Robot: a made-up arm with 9 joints. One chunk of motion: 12 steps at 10 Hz.
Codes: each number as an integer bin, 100 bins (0 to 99) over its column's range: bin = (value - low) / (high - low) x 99, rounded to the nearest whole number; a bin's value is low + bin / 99 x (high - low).
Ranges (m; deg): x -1.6..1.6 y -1.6..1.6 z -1.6..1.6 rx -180..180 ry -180..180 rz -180..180
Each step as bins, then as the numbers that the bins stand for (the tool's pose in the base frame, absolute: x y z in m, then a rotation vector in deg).
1 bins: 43 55 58 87 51 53
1 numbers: -0.2101 0.1778 0.2747 136.36 5.45 12.73
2 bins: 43 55 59 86 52 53
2 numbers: -0.2101 0.1778 0.3071 132.73 9.09 12.73
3 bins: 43 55 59 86 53 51
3 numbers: -0.2101 0.1778 0.3071 132.73 12.73 5.45
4 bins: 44 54 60 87 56 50
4 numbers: -0.1778 0.1455 0.3394 136.36 23.64 1.82
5 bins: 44 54 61 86 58 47
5 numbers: -0.1778 0.1455 0.3717 132.73 30.91 -9.09
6 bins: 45 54 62 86 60 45
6 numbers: -0.1455 0.1455 0.4040 132.73 38.18 -16.36
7 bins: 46 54 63 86 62 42
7 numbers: -0.1131 0.1455 0.4364 132.73 45.45 -27.27
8 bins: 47 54 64 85 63 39
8 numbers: -0.0808 0.1455 0.4687 129.09 49.09 -38.18
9 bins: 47 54 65 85 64 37
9 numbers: -0.0808 0.1455 0.5010 129.09 52.73 -45.45
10 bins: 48 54 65 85 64 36
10 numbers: -0.0485 0.1455 0.5010 129.09 52.73 -49.09
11 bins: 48 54 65 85 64 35
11 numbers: -0.0485 0.1455 0.5010 129.09 52.73 -52.73
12 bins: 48 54 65 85 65 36
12 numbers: -0.0485 0.1455 0.5010 129.09 56.36 -49.09
